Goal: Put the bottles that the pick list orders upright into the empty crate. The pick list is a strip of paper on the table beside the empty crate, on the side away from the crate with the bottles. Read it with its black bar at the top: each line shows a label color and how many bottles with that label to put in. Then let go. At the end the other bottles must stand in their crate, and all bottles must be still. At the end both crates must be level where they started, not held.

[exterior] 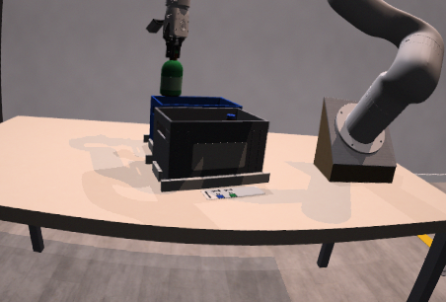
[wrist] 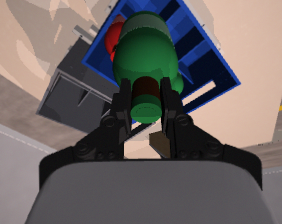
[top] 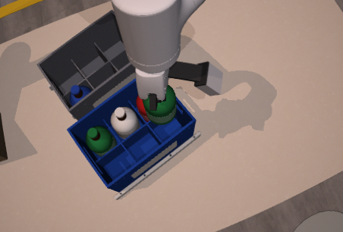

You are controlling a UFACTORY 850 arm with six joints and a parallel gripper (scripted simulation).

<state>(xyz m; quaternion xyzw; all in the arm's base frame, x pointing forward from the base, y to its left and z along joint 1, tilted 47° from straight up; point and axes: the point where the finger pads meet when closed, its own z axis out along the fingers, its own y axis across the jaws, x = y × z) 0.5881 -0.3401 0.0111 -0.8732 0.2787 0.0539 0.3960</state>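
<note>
Now: the green-label bottle 70 mm below my hand. The rest, counted from my hand: white bottle: 250 mm below, 100 mm behind, 50 mm to the left; blue crate: 250 mm below, 90 mm behind, 10 mm to the left; red-label bottle: 250 mm below, 70 mm to the left, 10 mm behind.
</note>
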